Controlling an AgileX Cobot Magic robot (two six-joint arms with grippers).
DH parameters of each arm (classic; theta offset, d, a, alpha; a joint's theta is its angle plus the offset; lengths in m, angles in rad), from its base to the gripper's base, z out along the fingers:
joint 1: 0 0.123 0 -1.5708
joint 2: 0.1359 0 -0.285 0
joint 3: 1.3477 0 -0.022 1.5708
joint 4: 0 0.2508 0 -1.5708
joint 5: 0 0 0.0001 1.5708
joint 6: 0 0.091 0 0
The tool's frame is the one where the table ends.
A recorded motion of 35 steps. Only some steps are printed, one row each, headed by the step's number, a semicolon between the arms.
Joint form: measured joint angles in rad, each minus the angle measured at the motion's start. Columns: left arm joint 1, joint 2, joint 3, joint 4, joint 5, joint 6; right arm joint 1, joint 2, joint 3, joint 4, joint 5, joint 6.
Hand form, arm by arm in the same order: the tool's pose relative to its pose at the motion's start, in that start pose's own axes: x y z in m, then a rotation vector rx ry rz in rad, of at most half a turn. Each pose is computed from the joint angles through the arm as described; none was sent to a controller.
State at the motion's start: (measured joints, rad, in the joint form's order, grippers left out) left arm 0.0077 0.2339 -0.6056 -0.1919 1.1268 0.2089; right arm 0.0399 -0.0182 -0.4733 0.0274 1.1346 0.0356
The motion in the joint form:
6: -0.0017 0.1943 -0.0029 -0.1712 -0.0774 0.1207; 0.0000 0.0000 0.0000 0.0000 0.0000 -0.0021
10: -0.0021 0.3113 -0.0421 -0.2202 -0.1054 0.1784; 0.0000 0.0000 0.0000 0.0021 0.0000 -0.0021
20: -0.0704 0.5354 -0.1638 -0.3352 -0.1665 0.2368; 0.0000 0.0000 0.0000 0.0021 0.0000 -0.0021
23: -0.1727 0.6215 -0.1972 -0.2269 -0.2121 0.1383; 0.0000 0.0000 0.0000 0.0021 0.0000 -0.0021
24: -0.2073 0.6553 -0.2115 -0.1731 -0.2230 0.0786; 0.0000 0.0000 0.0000 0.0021 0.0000 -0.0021
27: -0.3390 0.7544 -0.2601 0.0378 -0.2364 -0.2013; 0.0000 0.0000 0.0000 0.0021 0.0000 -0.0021
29: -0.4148 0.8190 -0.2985 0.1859 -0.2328 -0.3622; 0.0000 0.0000 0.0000 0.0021 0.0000 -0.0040
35: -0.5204 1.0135 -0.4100 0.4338 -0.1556 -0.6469; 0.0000 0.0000 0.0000 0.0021 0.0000 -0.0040
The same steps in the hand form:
6: -0.0257 -0.0041 0.0307 0.1518 0.0696 -0.0041; 0.0000 0.0000 0.0000 0.0000 0.0000 -0.0021
10: -0.0447 -0.0025 0.0446 0.1933 0.1007 0.0045; 0.0000 0.0002 0.0000 -0.0019 0.0001 -0.0012
20: -0.0903 -0.0078 0.0702 0.3200 0.1114 0.0012; 0.0000 0.0002 0.0000 -0.0019 0.0001 -0.0012
23: -0.0993 -0.0122 0.0873 0.3002 0.1688 0.0277; 0.0000 0.0002 0.0000 -0.0019 0.0001 -0.0012
24: -0.1024 -0.0136 0.0942 0.2803 0.1971 0.0257; 0.0000 0.0002 0.0000 -0.0019 0.0001 -0.0012
27: -0.1105 -0.0227 0.1136 0.1911 0.2851 -0.0120; 0.0000 0.0002 0.0000 -0.0019 0.0001 -0.0012
29: -0.1174 -0.0290 0.1254 0.1163 0.3162 -0.0068; 0.0000 0.0002 0.0000 -0.0019 0.0001 -0.0031
35: -0.1324 -0.0439 0.1629 -0.0639 0.4169 -0.0106; 0.0000 0.0002 0.0000 -0.0019 0.0001 -0.0031

